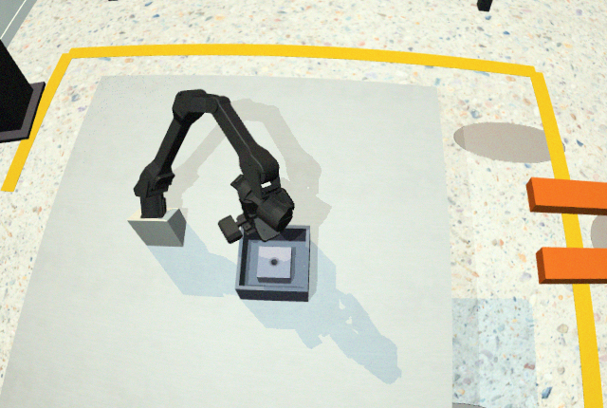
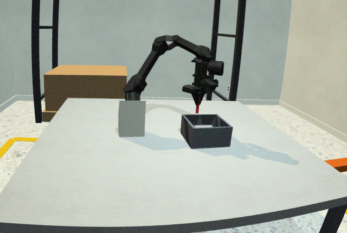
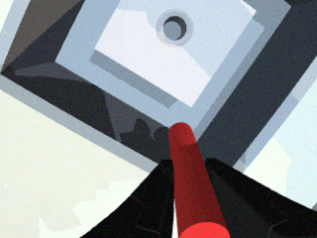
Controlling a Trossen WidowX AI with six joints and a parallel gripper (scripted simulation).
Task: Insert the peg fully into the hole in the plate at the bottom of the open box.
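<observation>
My hand is 150 mm above the plate, 50 mm to the left of it and 30 mm short of it. From my hand the other things lie so: red peg: 40 mm below; then dark grey box: 170 mm below, 50 mm to the right, 30 mm ahead.
</observation>
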